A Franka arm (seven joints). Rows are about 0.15 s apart.
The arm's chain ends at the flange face. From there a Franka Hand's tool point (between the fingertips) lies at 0.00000 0.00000 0.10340 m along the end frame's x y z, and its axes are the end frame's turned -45 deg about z.
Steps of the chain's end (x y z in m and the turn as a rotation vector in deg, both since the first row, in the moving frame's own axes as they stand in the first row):
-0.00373, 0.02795, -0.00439, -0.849, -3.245, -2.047
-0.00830, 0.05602, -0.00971, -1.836, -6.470, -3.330
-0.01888, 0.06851, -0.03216, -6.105, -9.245, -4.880
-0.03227, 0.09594, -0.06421, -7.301, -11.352, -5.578
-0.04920, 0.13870, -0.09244, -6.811, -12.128, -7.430
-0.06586, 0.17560, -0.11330, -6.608, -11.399, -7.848
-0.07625, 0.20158, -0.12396, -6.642, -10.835, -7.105
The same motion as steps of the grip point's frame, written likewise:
-0.02768, 0.01416, -0.00457, 1.694, -2.895, -2.047
-0.05622, 0.02815, -0.01042, 3.277, -5.873, -3.330
-0.08141, 0.03195, -0.03409, 2.220, -10.854, -4.880
-0.11445, 0.04106, -0.06706, 2.864, -13.190, -5.578
-0.15717, 0.05814, -0.09547, 3.760, -13.392, -7.430
-0.19386, 0.07312, -0.11602, 3.388, -12.733, -7.848
-0.21885, 0.08470, -0.12649, 2.965, -12.358, -7.105

